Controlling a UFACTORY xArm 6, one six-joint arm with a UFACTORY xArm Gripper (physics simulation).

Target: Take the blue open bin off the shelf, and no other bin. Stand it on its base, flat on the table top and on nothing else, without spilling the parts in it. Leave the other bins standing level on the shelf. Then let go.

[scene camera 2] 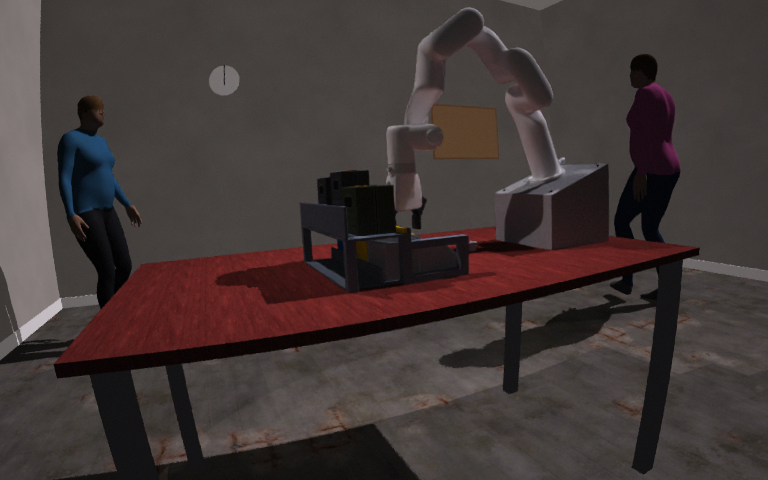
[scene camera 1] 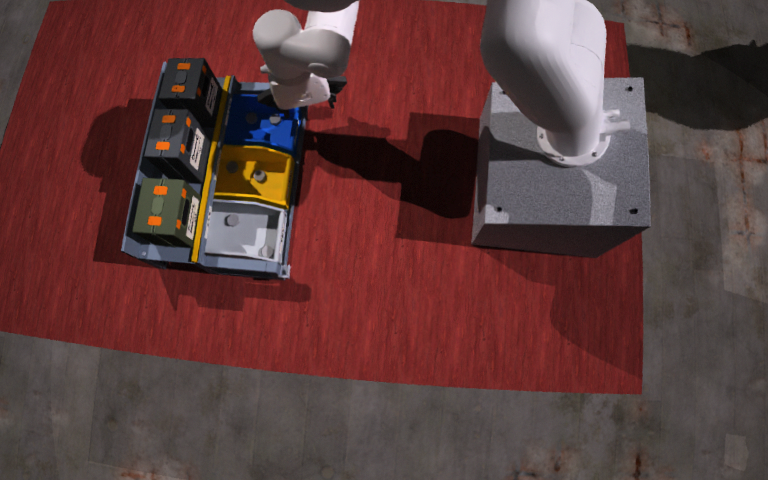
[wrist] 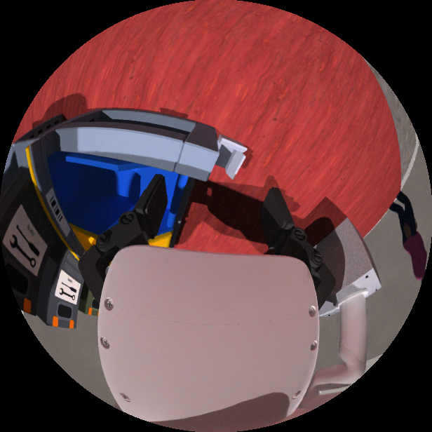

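Seen in the pictures: gripper, fingertip midpoint: [scene camera 1: 309, 106]; arm's base, link origin: [scene camera 2: 547, 177] [scene camera 1: 573, 133].
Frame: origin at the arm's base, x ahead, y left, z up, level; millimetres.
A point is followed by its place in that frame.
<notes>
The blue open bin [scene camera 1: 240, 134] @[x 621, y -121, z -193 mm] [wrist: 92, 186] stands in the shelf's lower front row, at the far end in scene camera 1. Round grey parts [scene camera 1: 251, 117] @[x 597, y -154, z -183 mm] show in it. The yellow bin [scene camera 1: 243, 190] @[x 610, y 4, z -193 mm] [wrist: 164, 242] and the light grey bin [scene camera 1: 243, 237] @[x 608, y 103, z -193 mm] stand beside it in the same row of the shelf [scene camera 1: 243, 264] @[x 586, y 173, z -117 mm] [scene camera 2: 405, 254] @[x 675, y 171, z -141 mm] [wrist: 120, 142]. My gripper [scene camera 1: 299, 105] @[x 467, y -145, z -140 mm] [scene camera 2: 406, 219] @[x 467, y -145, z -140 mm] [wrist: 216, 192] is open and empty, above the blue bin's front end. In the wrist view one finger overlaps the bin and the other is out over the table. The bin's base is hidden.
Black [scene camera 1: 189, 82] @[x 659, y -128, z 20 mm], dark grey [scene camera 1: 169, 133] @[x 682, y -25, z 32 mm] and green [scene camera 1: 148, 203] @[x 727, y 84, z -5 mm] toolboxes stand on the higher rear level, behind a yellow strip. The robot's pedestal [scene camera 1: 566, 198] @[x 30, y 114, z -4 mm] [scene camera 2: 523, 220] @[x 143, y 14, z -128 mm] [wrist: 347, 250] stands on the red table [scene camera 1: 362, 316] @[x 380, y 266, z -202 mm] [scene camera 2: 198, 311] @[x 1072, y 106, z -202 mm] [wrist: 300, 100], across from the shelf's front.
</notes>
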